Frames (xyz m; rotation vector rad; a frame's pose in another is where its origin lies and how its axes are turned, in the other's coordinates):
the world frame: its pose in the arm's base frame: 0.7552 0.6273 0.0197 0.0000 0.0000 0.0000
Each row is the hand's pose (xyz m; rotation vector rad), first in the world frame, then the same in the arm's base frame.
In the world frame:
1: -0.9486 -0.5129 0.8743 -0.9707 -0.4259 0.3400
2: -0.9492 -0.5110 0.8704 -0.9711 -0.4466 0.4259
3: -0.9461 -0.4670 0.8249 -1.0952 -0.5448 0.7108
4: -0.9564 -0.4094 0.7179 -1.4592 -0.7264 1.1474
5: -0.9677 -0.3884 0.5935 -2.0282 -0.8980 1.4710
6: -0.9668 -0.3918 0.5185 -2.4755 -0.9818 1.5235
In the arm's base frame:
1: -0.1934 0.1144 0.8940 -0.9707 -0.4259 0.3400
2: -0.1940 0.1163 0.8901 -0.9711 -0.4466 0.4259
3: -0.1909 0.1603 0.8446 -1.0952 -0.5448 0.7108
4: -0.2012 0.2179 0.7376 -1.4592 -0.7264 1.1474
5: -0.2125 0.2389 0.6132 -2.0282 -0.8980 1.4710
6: -0.2116 0.2355 0.5382 -2.4755 -0.9818 1.5235

